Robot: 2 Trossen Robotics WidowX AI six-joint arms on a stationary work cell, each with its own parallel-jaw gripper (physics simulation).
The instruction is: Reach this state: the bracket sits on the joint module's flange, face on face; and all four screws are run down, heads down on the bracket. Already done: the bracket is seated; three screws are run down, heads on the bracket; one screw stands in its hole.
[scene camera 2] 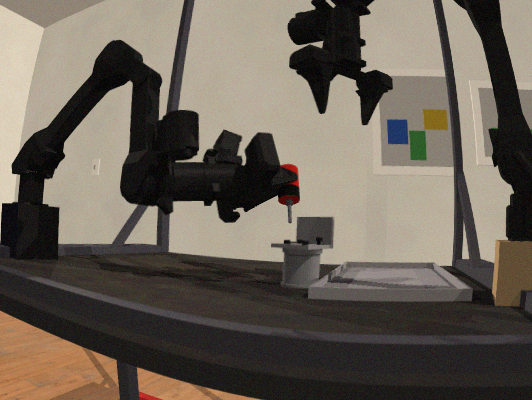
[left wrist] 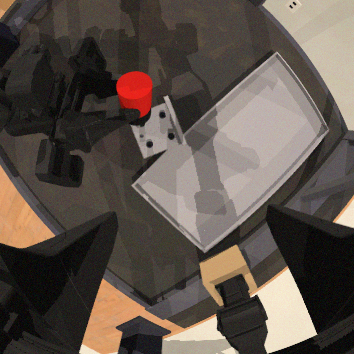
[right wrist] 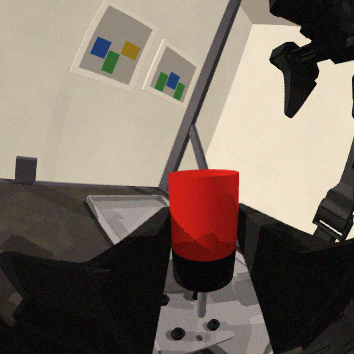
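Where they show: left gripper, fingertip midpoint: [scene camera 2: 344, 119] [left wrist: 193, 216] [right wrist: 315, 116]; right gripper, fingertip midpoint: [scene camera 2: 291, 182] [left wrist: 141, 97] [right wrist: 202, 212]; left arm's base, origin of the base link: [scene camera 2: 531, 240] [left wrist: 232, 287].
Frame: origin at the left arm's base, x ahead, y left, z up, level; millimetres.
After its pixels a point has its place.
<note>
The bracket [scene camera 2: 315, 229] @(y -50, x 350, z 12 mm) [left wrist: 156, 125] @(y -25, x 362, z -11 mm) sits flat on the joint module [scene camera 2: 301, 267] @(y 4, x 344, z -45 mm), its upright plate at the back. In scene camera 2 one screw [scene camera 2: 319, 240] @(y -33, x 334, z -5 mm) stands proud near the bracket's right end; others [scene camera 2: 287, 242] @(y -2, x 374, z -9 mm) [scene camera 2: 303, 242] @(y 3, x 344, z -8 mm) look low. Heads also show in the left wrist view [left wrist: 162, 114] @(y -42, x 372, z -8 mm) [left wrist: 171, 135] @(y -38, x 337, z -3 mm) [left wrist: 149, 144] @(y -1, x 342, z -8 mm) and the right wrist view [right wrist: 178, 333] @(y -6, x 377, z -8 mm) [right wrist: 213, 324] @(y -1, x 342, z -9 mm). My right gripper [scene camera 2: 292, 175] @(y -33, x 387, z 88 mm) [right wrist: 202, 212] @(y -33, x 387, z 88 mm) is shut on the red screwdriver [scene camera 2: 289, 192] @(y -4, x 375, z 68 mm) [left wrist: 134, 92] @(y -31, x 388, z 113 mm) [right wrist: 204, 235] @(y -13, x 401, z 88 mm), bit down, its tip above the bracket, apart from it. My left gripper [scene camera 2: 344, 118] @(y -31, x 292, z 186 mm) [left wrist: 193, 216] @(y -31, x 292, z 186 mm) is open, high above.
A grey tray [scene camera 2: 390, 295] @(y 51, x 190, z -69 mm) [left wrist: 167, 218] @(y 51, x 198, z -61 mm) [right wrist: 102, 220] @(y -244, x 377, z -65 mm) lies beside the joint module, to its right in scene camera 2. A tan block [scene camera 2: 509, 272] @(y 50, x 35, z -37 mm) [left wrist: 227, 265] @(y -13, x 50, z -21 mm) is under the left arm's base. Frame posts [scene camera 2: 452, 125] @(y -457, x 140, z 288 mm) rise behind the table.
</note>
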